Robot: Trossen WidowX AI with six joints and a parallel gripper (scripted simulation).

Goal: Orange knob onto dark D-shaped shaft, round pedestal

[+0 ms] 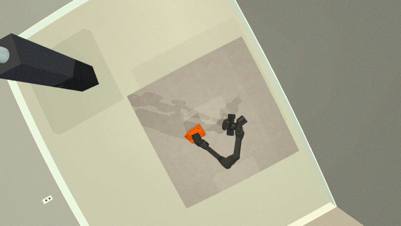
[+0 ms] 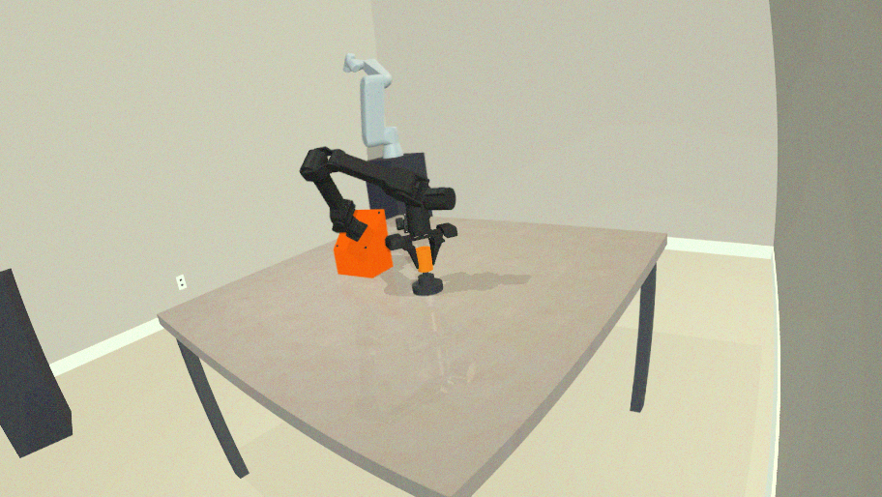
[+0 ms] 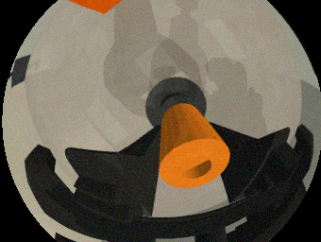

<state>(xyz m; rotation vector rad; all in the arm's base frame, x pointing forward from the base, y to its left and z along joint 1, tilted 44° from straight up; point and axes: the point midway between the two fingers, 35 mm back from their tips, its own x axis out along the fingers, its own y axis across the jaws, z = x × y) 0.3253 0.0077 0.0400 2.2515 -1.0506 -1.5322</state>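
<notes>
Now: gripper tip 2 cm below the orange knob. Round my gripper tip: dark round pedestal 4 cm below.
</notes>
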